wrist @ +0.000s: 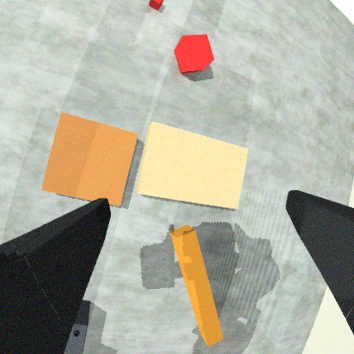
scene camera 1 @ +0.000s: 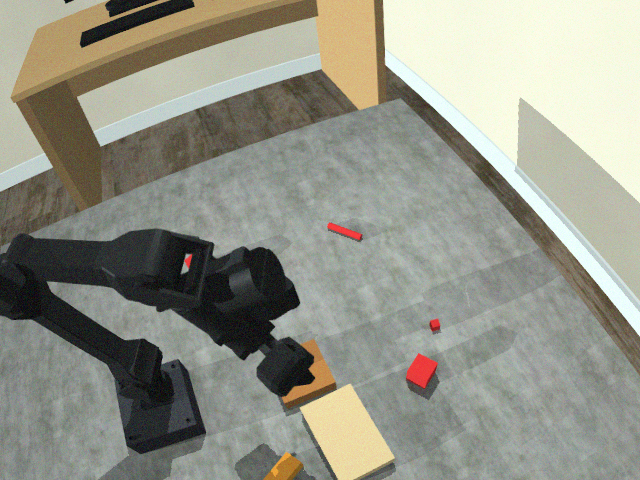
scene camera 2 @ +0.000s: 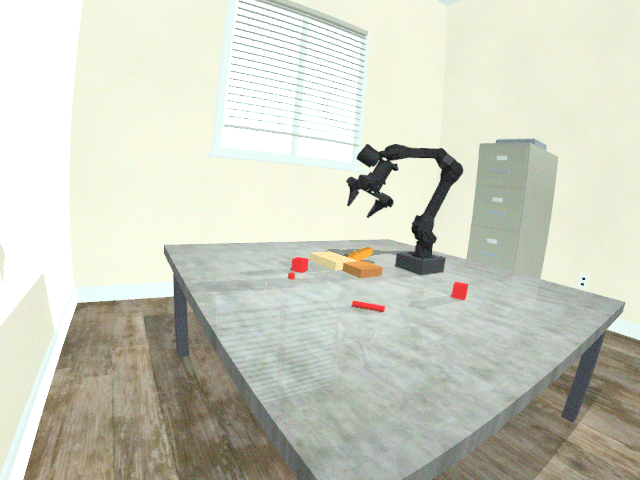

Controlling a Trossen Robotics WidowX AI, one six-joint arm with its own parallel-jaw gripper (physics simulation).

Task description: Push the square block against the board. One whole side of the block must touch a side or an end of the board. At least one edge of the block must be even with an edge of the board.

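Places are measured from the arm's base along level axes (x back, y up, z left), in metres.
Where they show: gripper, fingertip midpoint: (wrist: 198, 202) (scene camera 2: 357, 211); arm's base at its link origin: (scene camera 1: 155, 390) (scene camera 2: 423, 256).
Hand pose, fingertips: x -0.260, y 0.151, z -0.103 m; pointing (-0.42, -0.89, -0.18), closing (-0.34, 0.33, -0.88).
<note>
Each offset is from my fingertips to the top centre of the thing.
The square block {dz +0.070, dx -0.005, dy -0.177 m} (scene camera 1: 323, 373) (scene camera 2: 361, 269) (wrist: 90, 160) is orange-brown and lies flat. The board {dz -0.071, dx -0.041, dy -0.177 m} (scene camera 1: 348, 434) (scene camera 2: 330, 259) (wrist: 192, 165) is a cream rectangle lying flat beside it. In the wrist view the block's right side faces the board's left end, nearly parallel, with a narrow shadowed gap between them. The board sits slightly farther up in that view, so their upper and lower edges are offset. My gripper (scene camera 2: 358, 210) (wrist: 198, 202) is wide open and empty, high above the table. In scene camera 1 the gripper hides part of the block.
An orange bar {dz -0.144, dx +0.146, dy -0.176 m} (scene camera 1: 284, 466) (scene camera 2: 360, 253) (wrist: 197, 285) lies near the board. A red cube {dz -0.013, dx -0.206, dy -0.167 m} (scene camera 1: 421, 370) (scene camera 2: 299, 264) (wrist: 194, 53) and a tiny red cube {dz +0.070, dx -0.274, dy -0.191 m} (scene camera 1: 434, 324) (scene camera 2: 291, 275) (wrist: 156, 4) lie beyond. A red rod {dz +0.361, dx -0.199, dy -0.193 m} (scene camera 1: 344, 231) (scene camera 2: 368, 306) and another red cube {dz +0.390, dx +0.128, dy -0.167 m} (scene camera 2: 459, 290) lie farther off.
</note>
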